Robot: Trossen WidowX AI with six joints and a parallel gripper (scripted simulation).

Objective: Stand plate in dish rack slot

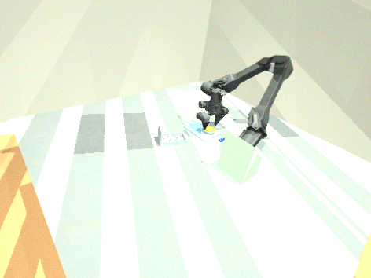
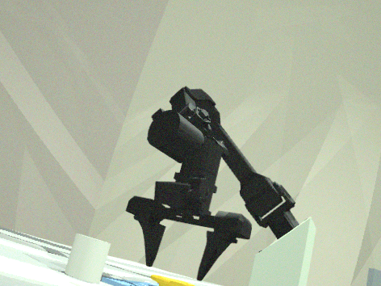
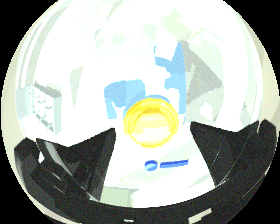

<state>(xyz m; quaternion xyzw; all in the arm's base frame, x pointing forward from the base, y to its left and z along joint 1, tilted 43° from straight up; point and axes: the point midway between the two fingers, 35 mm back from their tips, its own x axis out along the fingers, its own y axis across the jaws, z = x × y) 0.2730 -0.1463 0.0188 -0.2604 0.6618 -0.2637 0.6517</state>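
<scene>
The yellow plate lies 20 mm below my gripper tip. The rest, counted from my gripper tip: white cylinder (130 mm ahead, 50 mm to the right, 10 mm below); blue spoon (90 mm behind, 30 mm below, 20 mm to the right); light blue mat (30 mm below, 30 mm ahead, 20 mm to the left).
</scene>
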